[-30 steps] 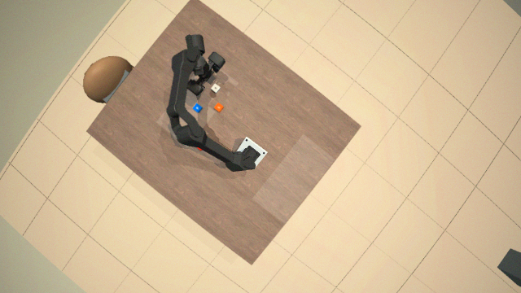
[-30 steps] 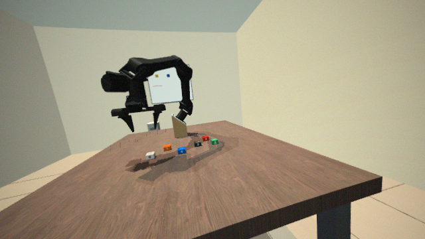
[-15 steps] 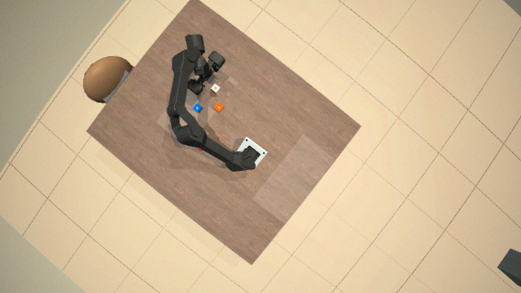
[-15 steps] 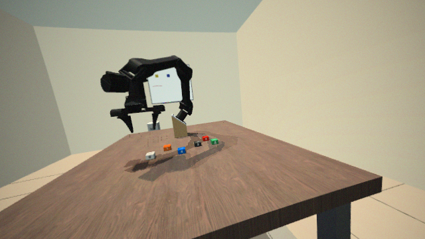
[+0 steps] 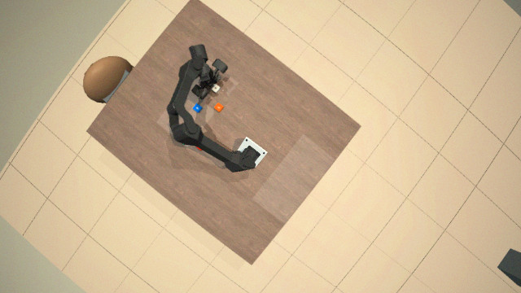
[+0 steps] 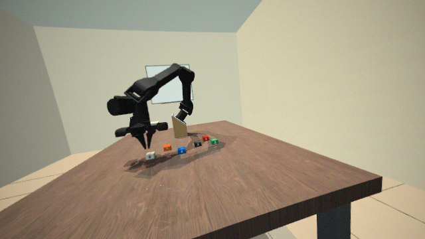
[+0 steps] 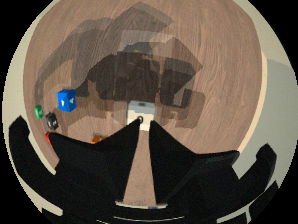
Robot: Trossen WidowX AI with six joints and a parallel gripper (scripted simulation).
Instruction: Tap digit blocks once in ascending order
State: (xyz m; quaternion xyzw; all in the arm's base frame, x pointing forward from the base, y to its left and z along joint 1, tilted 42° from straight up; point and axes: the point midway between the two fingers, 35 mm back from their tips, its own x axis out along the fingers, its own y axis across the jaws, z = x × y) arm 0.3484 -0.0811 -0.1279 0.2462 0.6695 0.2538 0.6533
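My gripper tip is now 40 mm above the white block, 10 mm to the right of it and 10 mm past it. Round my gripper tip: blue block: 140 mm to the left, 40 mm below; then black block: 220 mm to the left, 60 mm behind, 40 mm below; then orange block: 80 mm behind, 70 mm to the left, 40 mm below.
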